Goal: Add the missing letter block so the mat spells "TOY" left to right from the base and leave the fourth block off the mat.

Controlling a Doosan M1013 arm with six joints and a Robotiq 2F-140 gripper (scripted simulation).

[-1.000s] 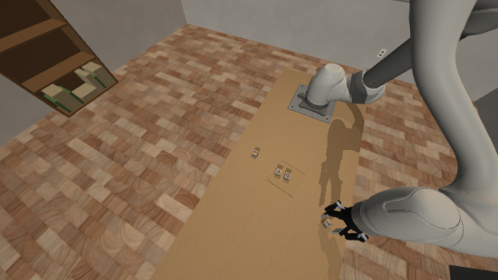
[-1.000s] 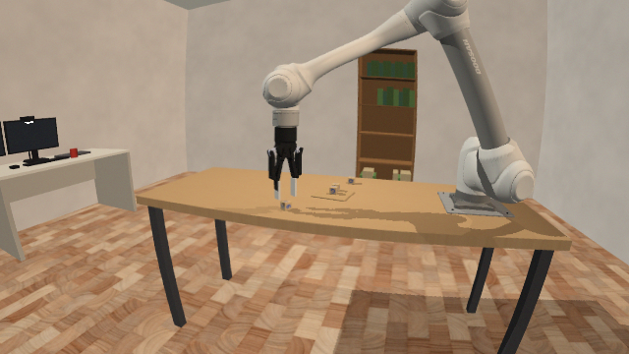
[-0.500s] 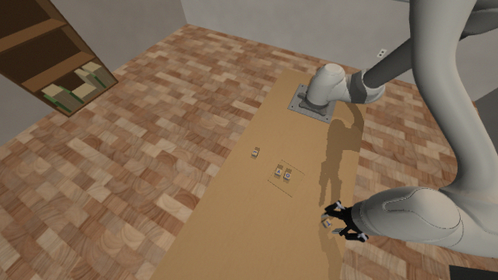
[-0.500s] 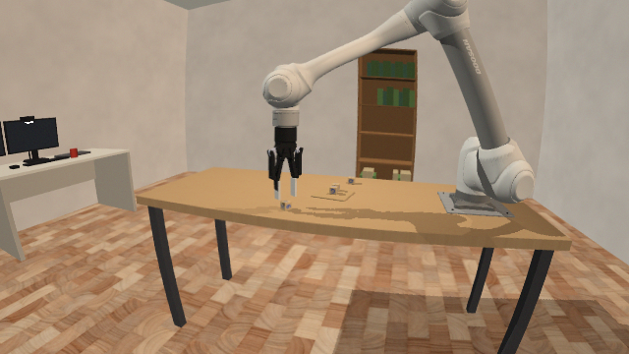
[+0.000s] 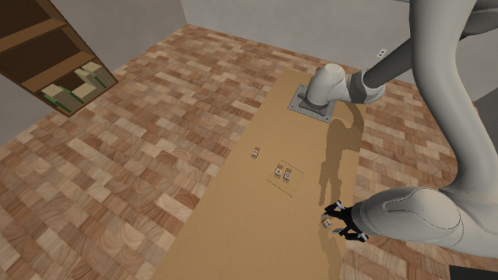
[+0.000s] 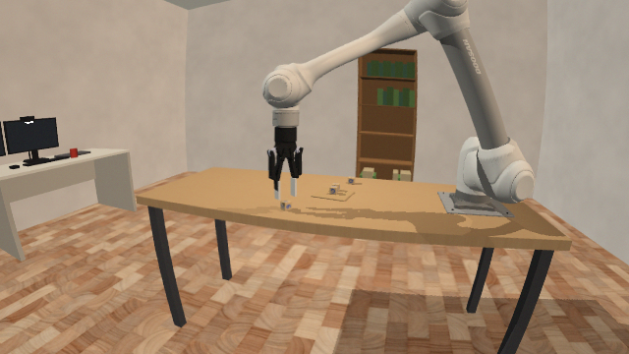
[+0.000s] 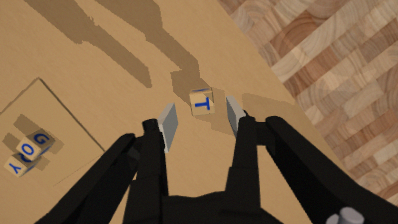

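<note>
Right now the T block is 60 mm below my hand. Also, from my hand: O block 110 mm behind, 230 mm to the right, 50 mm below; then thin mat 110 mm behind, 230 mm to the right, 70 mm below; then Y block 110 mm behind, 280 mm to the right, 50 mm below.
</note>
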